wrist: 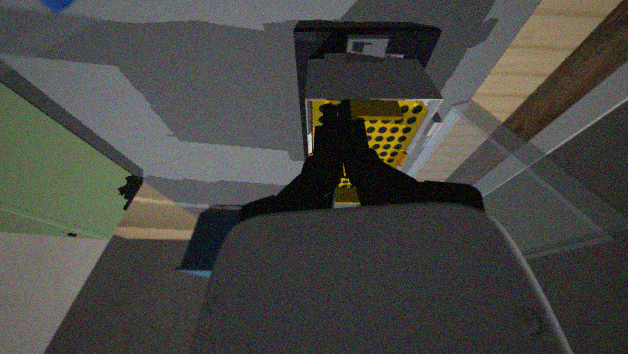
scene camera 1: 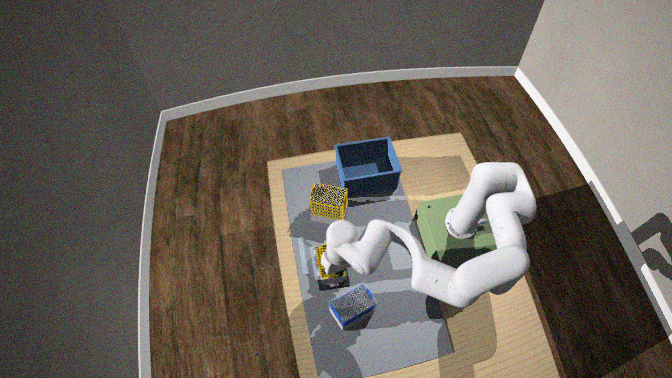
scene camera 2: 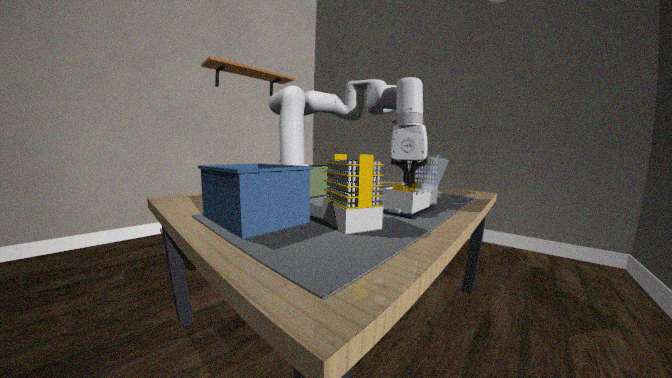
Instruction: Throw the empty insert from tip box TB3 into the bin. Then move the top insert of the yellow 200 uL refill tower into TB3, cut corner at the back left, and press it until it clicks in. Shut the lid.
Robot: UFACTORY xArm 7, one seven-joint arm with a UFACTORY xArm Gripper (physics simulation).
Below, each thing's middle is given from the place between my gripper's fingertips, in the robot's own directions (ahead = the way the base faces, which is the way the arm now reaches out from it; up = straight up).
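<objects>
My hand is 9 cm short of the clear lid [scene camera 2: 434, 168] and 4 cm to the left of it, and it is 4 cm below it too. Going by their middles, the clear lid is the nearest to my hand of the things named here. The blue bin [scene camera 2: 248, 200] is 14 cm behind my hand and 41 cm to the right of it.
</objects>
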